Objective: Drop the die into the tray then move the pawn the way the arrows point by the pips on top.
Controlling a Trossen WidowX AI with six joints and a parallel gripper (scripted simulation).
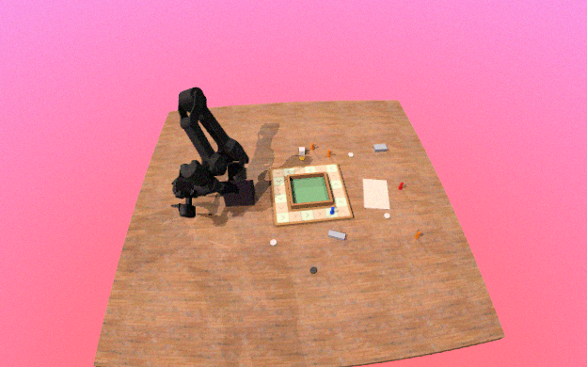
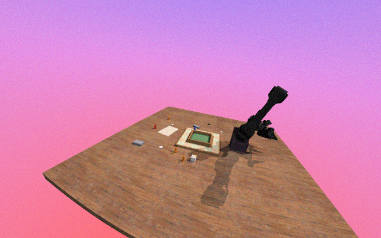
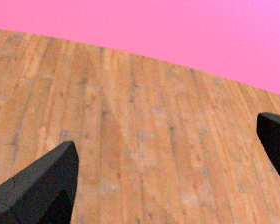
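My gripper tip is now 530 mm short of the die, 240 mm to the right of it and 90 mm above it. Also, from my gripper tip: dark disc: 460 mm ahead, 320 mm to the right, 100 mm below; blue pawn: 580 mm ahead, 110 mm to the right, 80 mm below; yellow disc: 520 mm ahead, 200 mm to the left, 100 mm below.
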